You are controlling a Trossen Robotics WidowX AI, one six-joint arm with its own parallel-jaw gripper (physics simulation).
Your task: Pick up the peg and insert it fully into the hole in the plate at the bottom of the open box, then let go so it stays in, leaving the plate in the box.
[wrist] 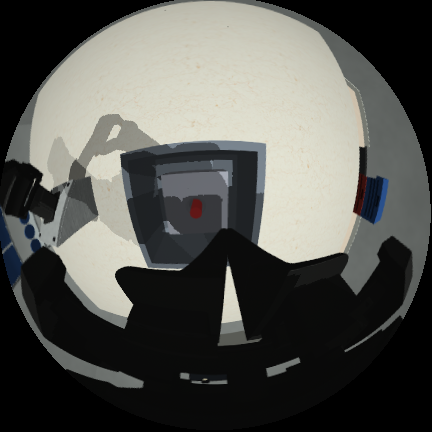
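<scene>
The red peg stands in the grey plate, with its upper part showing above the plate's face. How deep it sits in the hole cannot be told from this view. The plate lies at the bottom of the open blue-grey box, left of the view's middle. My gripper is shut and empty. Its fingertips are above the box, apart from the peg, and overlap the box's lower right part in the view.
The box stands on a cream table top. At the left edge are a black part and a grey wedge-shaped piece. A blue ribbed object and a dark red one are at the right, by the table's edge.
</scene>
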